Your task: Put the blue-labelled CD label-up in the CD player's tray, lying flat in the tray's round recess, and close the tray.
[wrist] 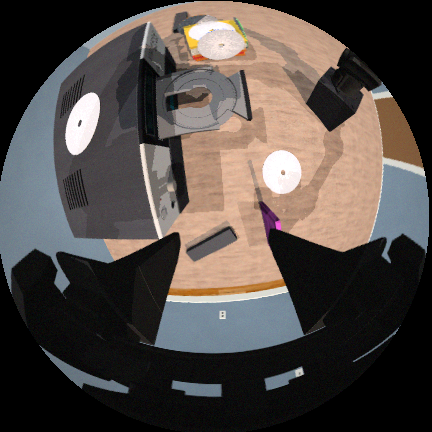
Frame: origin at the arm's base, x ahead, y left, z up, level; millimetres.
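Seen in the pictures: gripper, fingertip midpoint: (224,236); arm's base, origin of the base link: (343,86).
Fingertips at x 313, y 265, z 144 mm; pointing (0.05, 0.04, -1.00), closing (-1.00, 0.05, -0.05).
Note:
Offsets run from my fingertips to a thing's top centre. "*": to the spot under its first point.
The CD player (112,187) stands at the left, and its grey tray @(* 71 mm ahead, 115 mm right, 135 mm down) (172,128) is out, with the round recess and centre opening showing. No disc shows in the recess. A white disc @(168 mm back, 20 mm right, 272 mm down) (282,162) lies flat on the table at the right. Another white disc @(237 mm ahead, 180 mm right, 77 mm down) (89,112) lies on top of the player. A pale silvery disc @(32 mm back, 383 mm right, 154 mm down) (221,39) and a white disc beneath it lie on a stack of cases at the top. I see no blue label on any of them. My gripper (224,236) is open and empty, above the near part of the table.
A dark grey block @(47 mm ahead, 188 mm left, 253 mm down) (212,243) lies on the table between the fingertips in view, lower down. A thin purple upright piece @(123 mm back, 131 mm left, 148 mm down) (268,218) is partly hidden by the right finger. The yellow case @(* 38 mm ahead, 399 mm right, 200 mm down) (191,41) tops the stack. A black boxy device (333,100) stands at the upper right.

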